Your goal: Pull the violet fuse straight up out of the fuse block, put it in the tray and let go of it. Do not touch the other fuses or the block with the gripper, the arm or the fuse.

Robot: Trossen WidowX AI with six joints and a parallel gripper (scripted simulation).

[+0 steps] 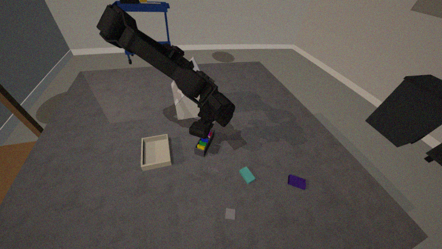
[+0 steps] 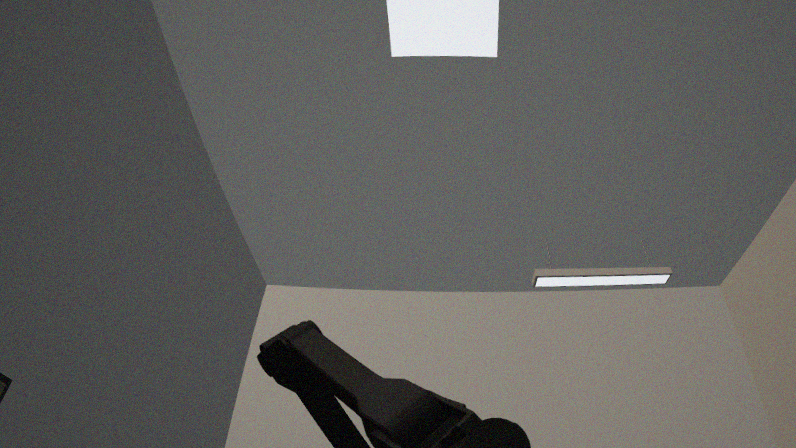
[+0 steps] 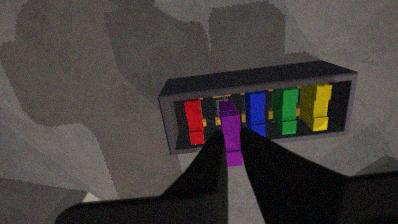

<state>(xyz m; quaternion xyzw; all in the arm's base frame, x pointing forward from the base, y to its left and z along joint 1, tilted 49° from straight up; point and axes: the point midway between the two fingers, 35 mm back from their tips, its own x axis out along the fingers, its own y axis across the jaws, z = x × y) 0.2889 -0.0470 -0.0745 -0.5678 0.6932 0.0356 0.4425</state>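
The beige tray lies 200 mm to the right of my gripper tip, 60 mm below it and 20 mm ahead of it. Also, from my gripper tip: violet fuse (10 mm below); grey tile (300 mm ahead, 60 mm below, 10 mm to the left).
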